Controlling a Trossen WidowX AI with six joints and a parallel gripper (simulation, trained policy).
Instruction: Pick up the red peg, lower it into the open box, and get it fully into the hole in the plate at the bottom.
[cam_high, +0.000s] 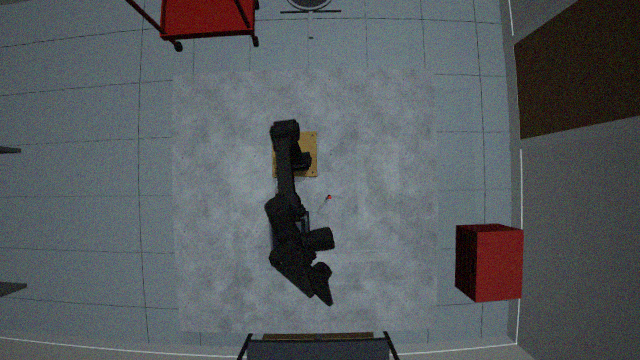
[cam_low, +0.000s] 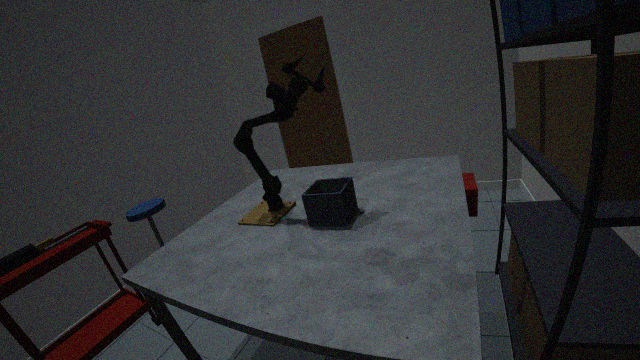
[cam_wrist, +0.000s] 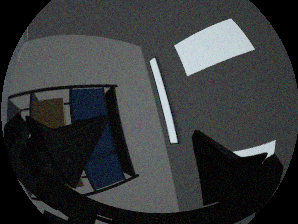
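My gripper tip is 140 mm past the red peg, 60 mm to the right of it and 590 mm above it. Also, from my gripper tip: grey plate: 20 mm behind, 130 mm to the right, 580 mm below.
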